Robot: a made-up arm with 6 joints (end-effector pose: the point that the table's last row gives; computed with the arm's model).
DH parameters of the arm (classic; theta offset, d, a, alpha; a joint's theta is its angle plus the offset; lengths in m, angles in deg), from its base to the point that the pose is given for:
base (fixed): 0 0.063 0 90
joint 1: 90 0.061 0.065 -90
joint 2: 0 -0.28 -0.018 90
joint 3: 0 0.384 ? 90
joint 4: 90 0.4 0.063 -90
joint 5: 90 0.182 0.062 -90
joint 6: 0 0.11 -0.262 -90
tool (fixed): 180 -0.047 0 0
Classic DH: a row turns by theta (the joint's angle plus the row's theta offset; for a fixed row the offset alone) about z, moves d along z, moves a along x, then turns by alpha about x.
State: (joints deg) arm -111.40 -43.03 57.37 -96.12 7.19 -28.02
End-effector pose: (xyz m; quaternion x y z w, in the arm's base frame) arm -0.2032 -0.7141 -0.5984 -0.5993 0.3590 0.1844 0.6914
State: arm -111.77 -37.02 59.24 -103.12 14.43 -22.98
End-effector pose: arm -0.0997 -0.7544 -0.5908 -0.6828 0.3029 0.2021 0.6334
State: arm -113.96 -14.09 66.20 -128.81 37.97 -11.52
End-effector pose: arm 0.3081 -0.6498 -0.5573 -0.8455 -0.0449 0.2512 0.4691
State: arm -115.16 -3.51 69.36 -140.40 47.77 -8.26
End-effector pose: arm 0.4374 -0.4955 -0.5403 -0.8409 -0.2344 0.2605 0.4123
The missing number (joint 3, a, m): -0.089
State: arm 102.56 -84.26 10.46 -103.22 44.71 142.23
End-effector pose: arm 0.5409 0.0685 0.7823 0.4690 0.2430 0.1152 0.8413
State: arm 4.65 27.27 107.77 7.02 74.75 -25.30
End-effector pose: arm 0.2566 -0.3193 0.9400 0.3508 -0.8099 -0.2296 0.4103
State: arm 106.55 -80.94 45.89 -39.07 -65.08 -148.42
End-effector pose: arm 0.3611 -0.3160 0.5507 -0.2248 0.5118 -0.1046 0.8226
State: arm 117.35 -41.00 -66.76 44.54 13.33 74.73
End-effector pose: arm 0.2679 0.2560 0.3058 0.0350 0.3496 0.5059 0.7878
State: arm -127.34 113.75 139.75 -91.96 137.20 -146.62
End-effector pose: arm 0.2608 0.5512 0.0508 -0.4453 -0.6626 -0.6016 0.0267
